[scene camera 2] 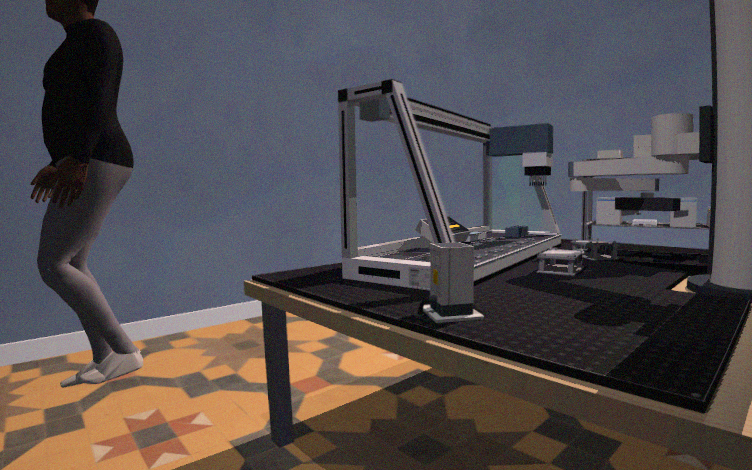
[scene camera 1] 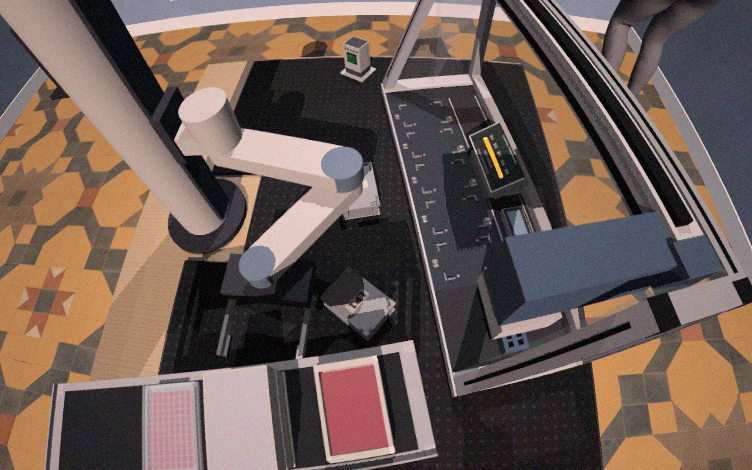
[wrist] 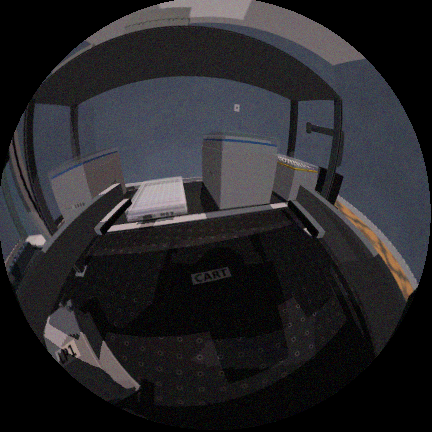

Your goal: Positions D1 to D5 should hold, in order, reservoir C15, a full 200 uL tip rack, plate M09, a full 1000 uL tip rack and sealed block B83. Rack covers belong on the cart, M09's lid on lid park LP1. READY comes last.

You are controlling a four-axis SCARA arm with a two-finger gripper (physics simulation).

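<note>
My gripper (scene camera 1: 263,336) (wrist: 207,190) is open and empty, its fingers pointing towards the cart (scene camera 1: 411,357) (wrist: 190,52). On the cart's lower shelf, in the wrist view, stand two tall blue-striped boxes (wrist: 102,177) (wrist: 245,172), a white plate-like item (wrist: 157,197) between them, and a yellow-lined box (wrist: 300,182) at the right. On its upper level, in scene camera 1, lie a pale-framed red item (scene camera 1: 356,410) and a pink plate (scene camera 1: 172,429). Their names are unreadable. Lid park LP1 (scene camera 1: 371,321) (wrist: 65,330) stands beside the gripper, bearing no lid. Positions D1 to D5 show bare corner brackets.
The framed deck (scene camera 1: 419,238) (scene camera 2: 388,271) has a yellow-bar screen (scene camera 1: 493,157), a blue-grey head (scene camera 1: 593,266) (scene camera 2: 521,139) and a blue holed block (scene camera 1: 514,341) (scene camera 2: 515,231). A stand (scene camera 1: 363,207) (scene camera 2: 560,254) is partly under the arm. A small device (scene camera 1: 356,57) (scene camera 2: 451,279) stands at the table end.
</note>
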